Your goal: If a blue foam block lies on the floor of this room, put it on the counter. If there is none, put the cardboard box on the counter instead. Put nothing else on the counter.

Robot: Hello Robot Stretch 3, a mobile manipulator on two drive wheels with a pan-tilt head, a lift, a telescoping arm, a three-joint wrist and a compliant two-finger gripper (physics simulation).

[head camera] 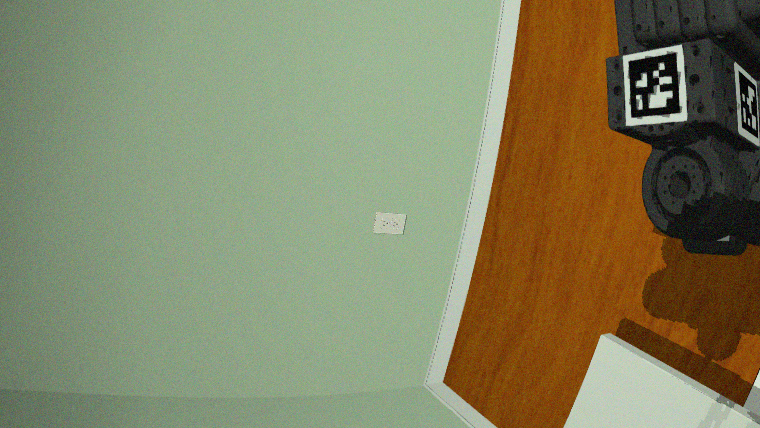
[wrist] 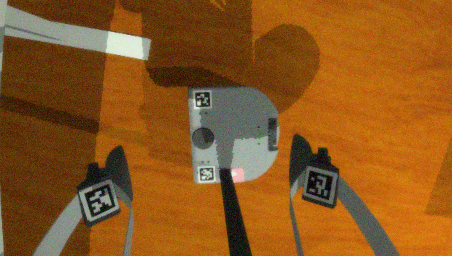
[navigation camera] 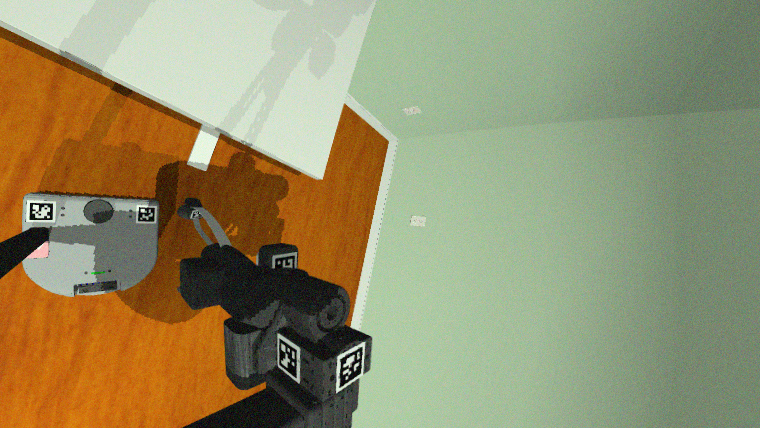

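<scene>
My gripper is open, with its two fingers wide apart and empty, above the wooden floor and my own base. In the head camera view my wrist shows at the upper right; the fingers do not show there. A white tabletop stands beside me, and my shadow falls on it; I cannot tell whether it is the counter. No blue foam block and no cardboard box show in these views.
My grey base stands on the floor close to a white table leg. My black mast rises from it. A green wall with a white baseboard and an outlet borders the floor.
</scene>
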